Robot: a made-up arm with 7 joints.
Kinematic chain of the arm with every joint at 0, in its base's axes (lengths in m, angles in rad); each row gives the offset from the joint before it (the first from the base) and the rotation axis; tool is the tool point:
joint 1: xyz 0 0 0.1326 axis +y
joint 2: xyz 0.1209 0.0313 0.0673 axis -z
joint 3: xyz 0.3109 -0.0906 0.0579 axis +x
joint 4: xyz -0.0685 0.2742 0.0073 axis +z
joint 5: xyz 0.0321 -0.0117 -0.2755 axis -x
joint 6: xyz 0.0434 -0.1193 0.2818 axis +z
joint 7: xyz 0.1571 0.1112 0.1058 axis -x
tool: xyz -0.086 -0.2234 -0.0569
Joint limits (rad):
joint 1: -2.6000..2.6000
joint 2: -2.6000..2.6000
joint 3: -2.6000..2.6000
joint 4: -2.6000..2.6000
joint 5: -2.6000..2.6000
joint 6: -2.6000..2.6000
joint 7: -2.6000..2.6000
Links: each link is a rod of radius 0.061 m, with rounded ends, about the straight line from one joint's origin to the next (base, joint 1, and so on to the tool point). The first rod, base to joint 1, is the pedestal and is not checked.
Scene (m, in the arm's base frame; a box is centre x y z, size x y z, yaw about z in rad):
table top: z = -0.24
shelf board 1: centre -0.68 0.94 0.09 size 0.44 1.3 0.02 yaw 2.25
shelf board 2: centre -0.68 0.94 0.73 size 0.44 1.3 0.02 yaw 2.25
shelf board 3: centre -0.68 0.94 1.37 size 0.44 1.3 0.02 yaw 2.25
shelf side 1: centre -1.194 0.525 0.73 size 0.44 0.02 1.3 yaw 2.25
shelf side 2: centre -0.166 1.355 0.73 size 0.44 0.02 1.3 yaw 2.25
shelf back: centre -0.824 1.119 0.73 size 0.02 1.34 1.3 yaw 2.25
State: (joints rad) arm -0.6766 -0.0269 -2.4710 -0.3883 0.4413 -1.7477 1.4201
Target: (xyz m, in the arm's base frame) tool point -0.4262 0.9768 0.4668
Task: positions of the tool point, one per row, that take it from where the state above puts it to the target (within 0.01 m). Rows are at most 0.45 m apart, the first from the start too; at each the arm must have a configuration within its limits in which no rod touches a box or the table.
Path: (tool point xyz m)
1: 0.6343 -0.0092 0.4058
2: 0.5379 0.1397 0.6856
3: 0.2796 0.3637 0.8477
4: -0.0356 0.5985 0.7725
5: -0.2484 0.7566 0.4668
6: -0.3398 0.8800 0.4740
7: -0.4262 0.9768 0.4668

